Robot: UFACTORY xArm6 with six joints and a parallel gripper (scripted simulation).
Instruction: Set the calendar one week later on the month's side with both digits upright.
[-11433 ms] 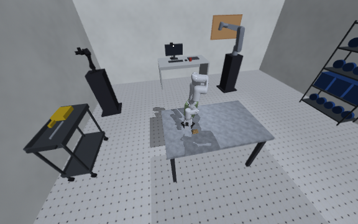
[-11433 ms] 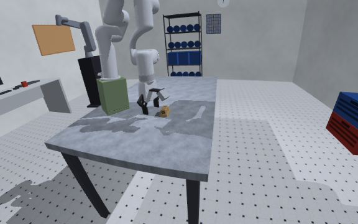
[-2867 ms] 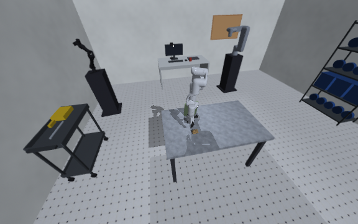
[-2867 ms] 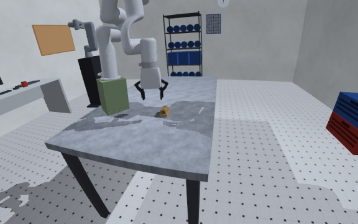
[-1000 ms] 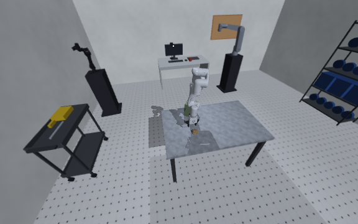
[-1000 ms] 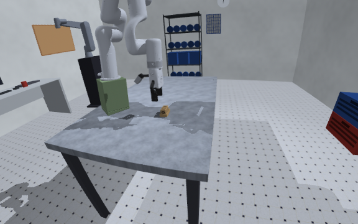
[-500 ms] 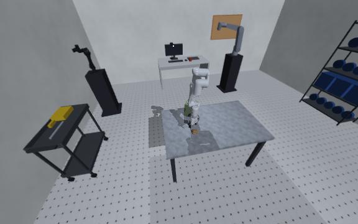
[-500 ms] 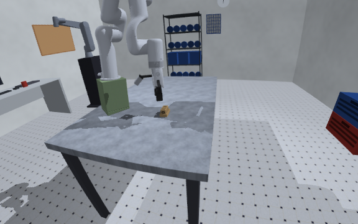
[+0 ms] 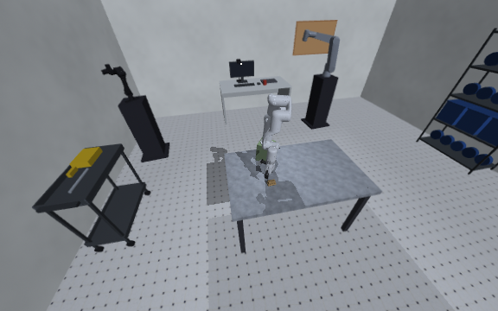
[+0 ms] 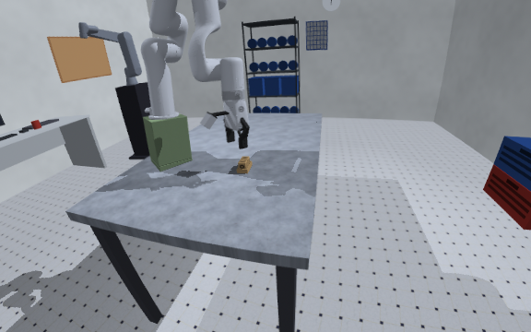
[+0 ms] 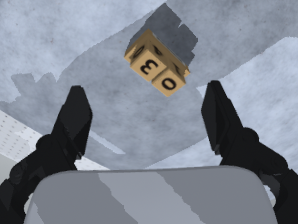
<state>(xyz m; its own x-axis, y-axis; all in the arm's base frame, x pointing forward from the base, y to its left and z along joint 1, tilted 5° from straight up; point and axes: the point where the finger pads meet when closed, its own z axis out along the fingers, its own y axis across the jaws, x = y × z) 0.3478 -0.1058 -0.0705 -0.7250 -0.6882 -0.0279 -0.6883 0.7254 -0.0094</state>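
Right now my hand is 10 mm short of the tray, 30 mm to the right of it and 110 mm above it.
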